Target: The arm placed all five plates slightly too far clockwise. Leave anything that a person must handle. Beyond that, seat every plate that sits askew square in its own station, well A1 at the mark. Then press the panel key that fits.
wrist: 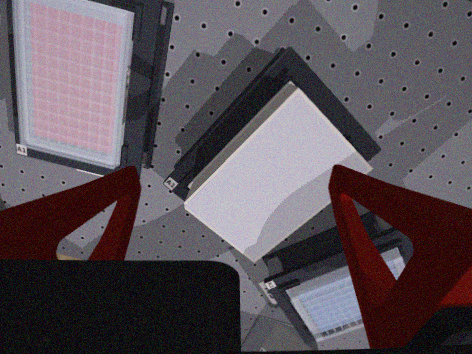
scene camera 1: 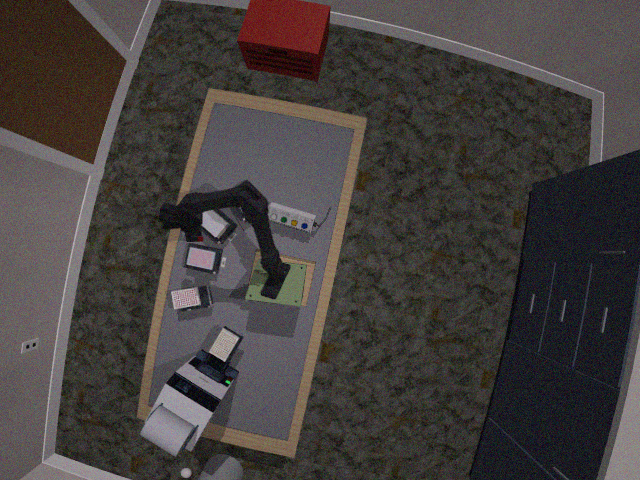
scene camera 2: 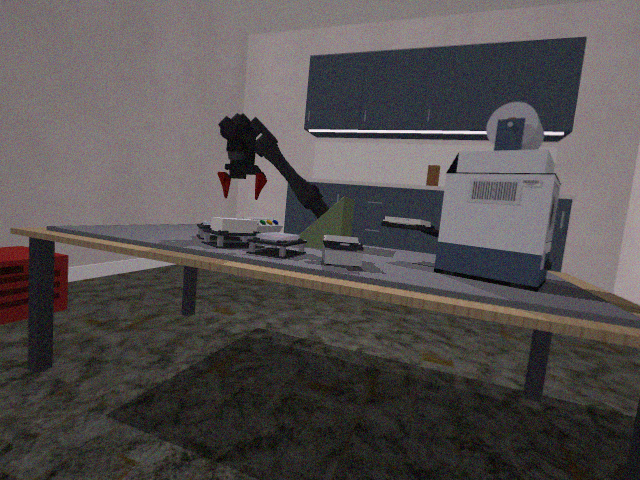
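Note:
My gripper [scene camera 1: 195, 238] [scene camera 2: 241, 197] [wrist: 234, 176] is open and empty, high above a thick plate with a blank white top [scene camera 1: 214, 223] [scene camera 2: 235, 224] [wrist: 280, 170]. That plate sits on a dark station, its sides looking about parallel to it. A pink plate [scene camera 1: 200, 258] [scene camera 2: 279, 237] [wrist: 75, 80] sits on the adjacent station, A1 mark at its lower left in the wrist view. A blue plate [wrist: 325, 305] is partly hidden by the right finger. A red-dotted plate [scene camera 1: 185, 298] [scene camera 2: 341, 239] and a cream plate [scene camera 1: 225, 344] [scene camera 2: 405, 221] stand farther along. The panel [scene camera 1: 292, 217] [scene camera 2: 269, 223] has white, green, yellow and blue keys.
A white machine [scene camera 1: 193, 387] [scene camera 2: 493, 222] stands beyond the plates; the cream plate is on its extended tray. The arm's green base plate [scene camera 1: 294, 284] is beside the stations. A cable leaves the panel's end. A red cabinet [scene camera 1: 284, 31] stands on the floor beyond the table.

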